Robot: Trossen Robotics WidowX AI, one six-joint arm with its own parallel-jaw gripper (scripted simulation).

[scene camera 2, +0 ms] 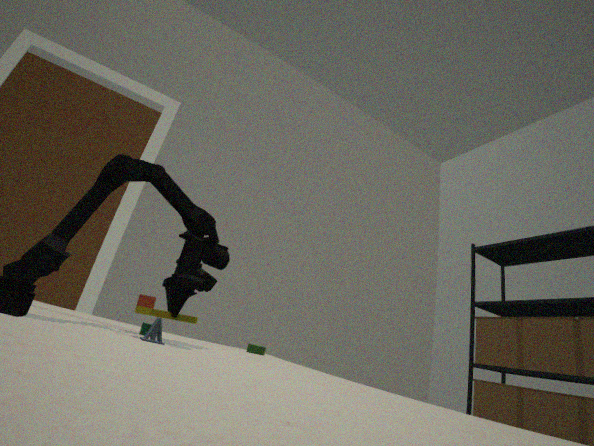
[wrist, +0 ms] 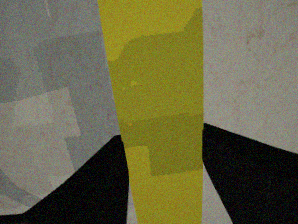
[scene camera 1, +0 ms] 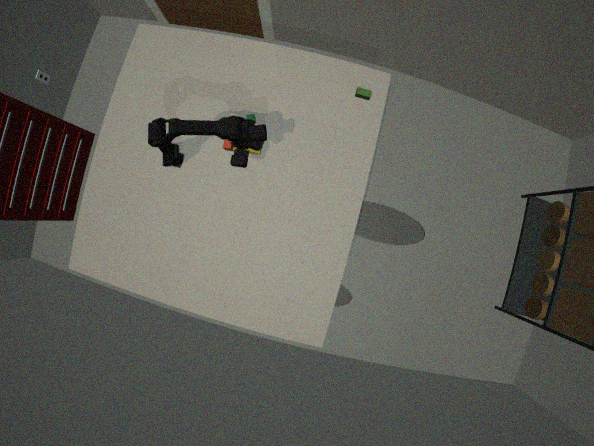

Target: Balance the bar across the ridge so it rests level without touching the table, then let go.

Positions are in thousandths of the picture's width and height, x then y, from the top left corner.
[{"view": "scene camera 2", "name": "my gripper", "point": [290, 710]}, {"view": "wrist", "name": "my gripper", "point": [542, 618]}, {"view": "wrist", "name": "yellow bar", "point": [525, 279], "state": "held by my gripper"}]
